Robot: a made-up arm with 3 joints. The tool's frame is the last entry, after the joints.
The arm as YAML. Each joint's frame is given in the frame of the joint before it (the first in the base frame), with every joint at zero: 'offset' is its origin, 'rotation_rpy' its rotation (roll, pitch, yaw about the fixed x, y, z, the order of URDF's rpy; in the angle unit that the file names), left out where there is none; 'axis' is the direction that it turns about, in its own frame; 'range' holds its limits. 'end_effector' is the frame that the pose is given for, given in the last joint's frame.
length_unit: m
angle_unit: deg
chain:
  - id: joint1
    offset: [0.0, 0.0, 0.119]
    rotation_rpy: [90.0, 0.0, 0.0]
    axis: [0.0, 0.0, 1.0]
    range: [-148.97, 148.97]
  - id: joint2
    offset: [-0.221, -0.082, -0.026]
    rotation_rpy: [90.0, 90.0, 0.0]
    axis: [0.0, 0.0, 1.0]
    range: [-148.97, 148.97]
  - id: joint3
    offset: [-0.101, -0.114, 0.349]
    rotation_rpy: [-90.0, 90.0, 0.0]
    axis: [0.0, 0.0, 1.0]
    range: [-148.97, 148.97]
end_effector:
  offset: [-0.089, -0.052, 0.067]
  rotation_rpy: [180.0, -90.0, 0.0]
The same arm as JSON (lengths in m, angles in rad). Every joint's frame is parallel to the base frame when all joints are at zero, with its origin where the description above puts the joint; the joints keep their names.
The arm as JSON. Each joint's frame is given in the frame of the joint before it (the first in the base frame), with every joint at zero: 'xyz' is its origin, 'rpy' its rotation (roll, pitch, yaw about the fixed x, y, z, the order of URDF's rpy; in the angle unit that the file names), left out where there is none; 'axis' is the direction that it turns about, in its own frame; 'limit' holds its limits. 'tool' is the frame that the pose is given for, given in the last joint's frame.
{"units": {"length": "m", "angle": "rad"}, "joints": [
  {"name": "joint1", "type": "revolute", "origin": {"xyz": [0.0, 0.0, 0.119]}, "axis": [0.0, -1.0, 0.0], "limit": {"lower": -2.6, "upper": 2.6}},
  {"name": "joint2", "type": "revolute", "origin": {"xyz": [-0.221, 0.026, -0.082]}, "axis": [0.0, 0.0, -1.0], "limit": {"lower": -2.6, "upper": 2.6}},
  {"name": "joint3", "type": "revolute", "origin": {"xyz": [-0.114, -0.101, -0.349]}, "axis": [1.0, 0.0, 0.0], "limit": {"lower": -2.6, "upper": 2.6}}
], "tool": {"origin": {"xyz": [0.067, 0.052, -0.089]}}}

